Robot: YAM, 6 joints.
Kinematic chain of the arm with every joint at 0, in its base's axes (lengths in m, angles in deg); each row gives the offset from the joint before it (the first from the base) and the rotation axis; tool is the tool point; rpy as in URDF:
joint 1: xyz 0 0 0.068 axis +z
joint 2: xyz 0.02 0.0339 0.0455 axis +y
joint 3: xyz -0.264 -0.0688 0 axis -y
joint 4: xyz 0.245 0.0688 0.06 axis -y
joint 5: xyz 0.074 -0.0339 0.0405 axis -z
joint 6: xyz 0.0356 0 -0.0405 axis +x
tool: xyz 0 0 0 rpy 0 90 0
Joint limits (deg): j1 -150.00..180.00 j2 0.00..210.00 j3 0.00..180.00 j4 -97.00..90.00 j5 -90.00..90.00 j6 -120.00..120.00
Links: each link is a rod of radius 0.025 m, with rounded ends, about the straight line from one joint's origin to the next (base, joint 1, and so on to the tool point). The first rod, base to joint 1, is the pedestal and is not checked.
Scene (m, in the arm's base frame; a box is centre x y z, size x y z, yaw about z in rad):
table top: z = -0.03
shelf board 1: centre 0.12 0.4 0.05 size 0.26 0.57 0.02 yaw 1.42
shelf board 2: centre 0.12 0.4 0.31 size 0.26 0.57 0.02 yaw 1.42
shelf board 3: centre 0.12 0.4 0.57 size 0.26 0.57 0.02 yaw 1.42
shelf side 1: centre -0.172 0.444 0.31 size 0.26 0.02 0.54 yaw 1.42
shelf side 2: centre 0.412 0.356 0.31 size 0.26 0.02 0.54 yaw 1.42
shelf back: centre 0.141 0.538 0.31 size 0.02 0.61 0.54 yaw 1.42
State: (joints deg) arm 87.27 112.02 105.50 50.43 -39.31 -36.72
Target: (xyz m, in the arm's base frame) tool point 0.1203 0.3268 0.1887
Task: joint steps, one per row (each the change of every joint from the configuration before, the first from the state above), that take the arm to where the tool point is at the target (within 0.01 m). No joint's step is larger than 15 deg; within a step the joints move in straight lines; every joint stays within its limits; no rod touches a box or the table.
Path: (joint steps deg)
1: 1.50 -12.78 -12.29 1.42 -2.57 0.00
2: 1.50 -12.78 -12.29 1.42 -2.57 0.00
3: 1.50 -12.79 -12.29 1.41 -2.57 0.00
4: 1.50 -12.78 -12.30 1.42 -2.58 0.00
5: -11.34 -1.66 -12.57 -1.43 -0.72 0.00
6: -11.35 -1.67 -12.58 -1.43 -0.73 0.00
7: -11.35 -1.66 -12.57 -1.44 -0.73 0.00
8: -11.35 -1.67 -12.57 -1.43 -0.72 0.00
9: 5.95 14.73 12.68 -2.93 2.80 0.00
10: 5.94 14.72 12.68 -2.92 2.81 0.00
11: 5.94 14.73 12.69 -2.93 2.81 0.00

